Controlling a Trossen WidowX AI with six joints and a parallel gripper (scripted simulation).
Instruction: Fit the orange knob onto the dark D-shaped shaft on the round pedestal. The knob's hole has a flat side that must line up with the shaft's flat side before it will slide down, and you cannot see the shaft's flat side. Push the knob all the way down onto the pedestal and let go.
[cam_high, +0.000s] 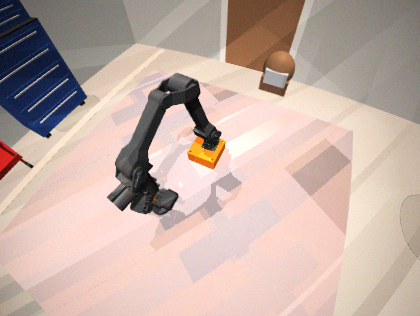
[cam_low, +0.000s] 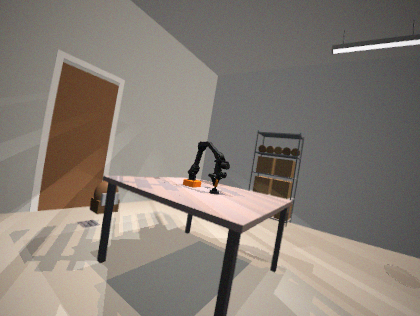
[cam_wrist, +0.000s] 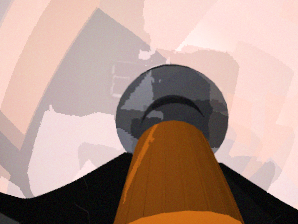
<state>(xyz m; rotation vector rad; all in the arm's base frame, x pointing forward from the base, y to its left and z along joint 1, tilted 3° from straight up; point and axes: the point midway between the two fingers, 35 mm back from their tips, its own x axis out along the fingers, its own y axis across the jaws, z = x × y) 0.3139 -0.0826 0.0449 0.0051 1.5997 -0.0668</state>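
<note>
The orange knob is 20 mm above my gripper tip. Round my gripper tip: round pedestal (40 mm below).
</note>
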